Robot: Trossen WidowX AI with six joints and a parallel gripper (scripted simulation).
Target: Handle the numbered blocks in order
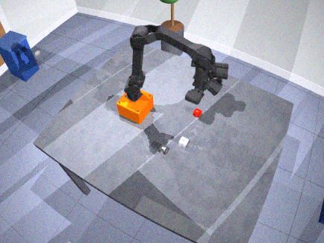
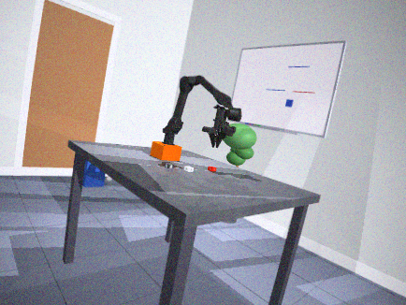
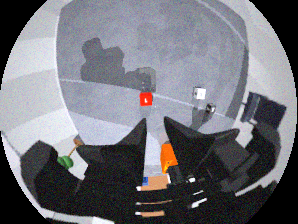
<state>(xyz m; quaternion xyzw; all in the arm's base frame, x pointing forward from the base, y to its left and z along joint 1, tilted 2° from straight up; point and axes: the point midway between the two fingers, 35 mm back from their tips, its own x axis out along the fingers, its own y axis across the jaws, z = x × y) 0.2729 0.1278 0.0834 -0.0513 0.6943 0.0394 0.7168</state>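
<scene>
The white block is 160 mm to the right of my gripper tip, 120 mm below it and 30 mm ahead of it. From my gripper tip the other things lie so: dark grey block: 240 mm to the right, 120 mm below, 20 mm behind; then red block: 120 mm below, 10 mm to the left.
</scene>
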